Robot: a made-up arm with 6 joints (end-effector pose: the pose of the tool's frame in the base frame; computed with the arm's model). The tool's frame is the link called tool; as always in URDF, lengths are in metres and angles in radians.
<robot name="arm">
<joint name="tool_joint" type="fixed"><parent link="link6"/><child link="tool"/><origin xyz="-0.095 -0.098 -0.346" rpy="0 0 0"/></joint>
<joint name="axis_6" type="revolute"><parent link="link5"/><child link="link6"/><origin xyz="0.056 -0.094 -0.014" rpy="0 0 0"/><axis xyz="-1 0 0"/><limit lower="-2.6" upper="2.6"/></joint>
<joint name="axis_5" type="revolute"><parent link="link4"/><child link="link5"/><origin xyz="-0.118 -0.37 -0.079" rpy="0 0 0"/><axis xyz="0 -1 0"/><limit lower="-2.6" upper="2.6"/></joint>
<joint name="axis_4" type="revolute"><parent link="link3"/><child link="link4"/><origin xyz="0.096 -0.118 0.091" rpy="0 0 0"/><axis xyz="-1 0 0"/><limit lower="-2.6" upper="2.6"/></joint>
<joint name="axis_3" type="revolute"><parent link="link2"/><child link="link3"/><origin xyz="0.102 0.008 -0.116" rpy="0 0 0"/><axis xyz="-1 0 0"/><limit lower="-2.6" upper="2.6"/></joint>
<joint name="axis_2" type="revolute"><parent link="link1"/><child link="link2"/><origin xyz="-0.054 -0.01 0.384" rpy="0 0 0"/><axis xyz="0 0 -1"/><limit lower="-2.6" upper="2.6"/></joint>
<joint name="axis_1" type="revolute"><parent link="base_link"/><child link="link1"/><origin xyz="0 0 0.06" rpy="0 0 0"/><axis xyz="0 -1 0"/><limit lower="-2.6" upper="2.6"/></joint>
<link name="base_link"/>
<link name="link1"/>
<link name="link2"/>
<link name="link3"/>
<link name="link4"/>
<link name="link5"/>
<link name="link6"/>
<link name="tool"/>
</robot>
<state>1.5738 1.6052 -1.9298 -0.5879 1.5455 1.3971</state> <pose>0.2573 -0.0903 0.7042 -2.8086 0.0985 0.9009</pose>
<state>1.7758 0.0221 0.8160 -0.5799 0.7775 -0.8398</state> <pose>-0.1964 -0.3647 0.2372 0.0748 -2.3693 0.8663</pose>
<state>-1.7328 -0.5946 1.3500 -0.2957 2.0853 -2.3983</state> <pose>0.4357 -0.1884 -0.0144 -2.6199 -0.7132 -1.2060</pose>
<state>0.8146 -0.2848 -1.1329 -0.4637 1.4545 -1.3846</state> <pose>0.0789 0.0763 0.2328 -2.2566 1.5230 -0.7827</pose>
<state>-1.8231 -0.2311 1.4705 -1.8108 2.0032 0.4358</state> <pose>0.0553 -0.4871 -0.3924 -0.3274 -0.0495 -0.4185</pose>
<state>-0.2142 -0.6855 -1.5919 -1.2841 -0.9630 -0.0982</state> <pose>-0.4897 0.2194 0.4303 -2.4725 -1.0638 -1.0658</pose>
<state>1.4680 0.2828 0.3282 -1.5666 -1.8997 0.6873</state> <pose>0.2876 -0.3133 -0.2329 -0.4870 -0.2368 1.2580</pose>
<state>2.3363 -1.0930 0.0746 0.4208 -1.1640 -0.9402</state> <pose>-0.3838 -0.3755 -0.0332 -0.2787 -1.3872 -0.0180</pose>
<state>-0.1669 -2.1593 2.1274 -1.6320 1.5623 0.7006</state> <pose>0.3566 0.5572 0.5850 1.1857 -1.6527 1.1304</pose>
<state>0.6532 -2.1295 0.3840 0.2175 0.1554 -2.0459</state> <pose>-0.2035 0.1107 0.4534 0.2376 1.0866 1.8733</pose>
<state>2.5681 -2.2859 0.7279 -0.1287 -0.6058 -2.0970</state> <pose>-0.2383 0.1321 -0.3619 -0.9506 -0.7804 0.7580</pose>
